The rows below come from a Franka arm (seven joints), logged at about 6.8 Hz.
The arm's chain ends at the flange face. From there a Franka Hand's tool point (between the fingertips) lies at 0.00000 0.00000 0.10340 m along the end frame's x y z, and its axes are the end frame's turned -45 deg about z.
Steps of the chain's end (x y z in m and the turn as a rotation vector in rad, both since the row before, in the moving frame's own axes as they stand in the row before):
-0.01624 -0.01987 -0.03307 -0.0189 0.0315 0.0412
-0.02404 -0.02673 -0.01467 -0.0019 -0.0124 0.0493
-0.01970 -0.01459 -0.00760 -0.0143 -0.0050 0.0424
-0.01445 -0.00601 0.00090 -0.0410 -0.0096 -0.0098
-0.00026 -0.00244 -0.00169 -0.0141 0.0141 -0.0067
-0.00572 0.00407 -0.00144 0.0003 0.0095 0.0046
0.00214 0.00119 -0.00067 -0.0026 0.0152 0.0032
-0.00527 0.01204 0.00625 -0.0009 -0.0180 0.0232
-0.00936 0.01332 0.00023 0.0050 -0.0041 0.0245
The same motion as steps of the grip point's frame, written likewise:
0.00341 -0.02183 -0.03314 -0.0356 0.0089 0.0412
0.00088 -0.03669 -0.01468 0.0074 -0.0101 0.0493
-0.00504 -0.02360 -0.00761 -0.0066 -0.0136 0.0424
-0.00966 -0.01215 0.00081 -0.0222 -0.0358 -0.0098
0.00155 0.00015 -0.00171 -0.0199 0.0000 -0.0067
-0.00621 -0.00049 -0.00144 -0.0065 0.0069 0.0046
0.00159 0.00366 -0.00068 -0.0126 0.0089 0.0032
-0.01361 0.00352 0.00623 0.0121 -0.0134 0.0232
-0.01596 0.00214 0.00023 0.0064 0.0006 0.0245

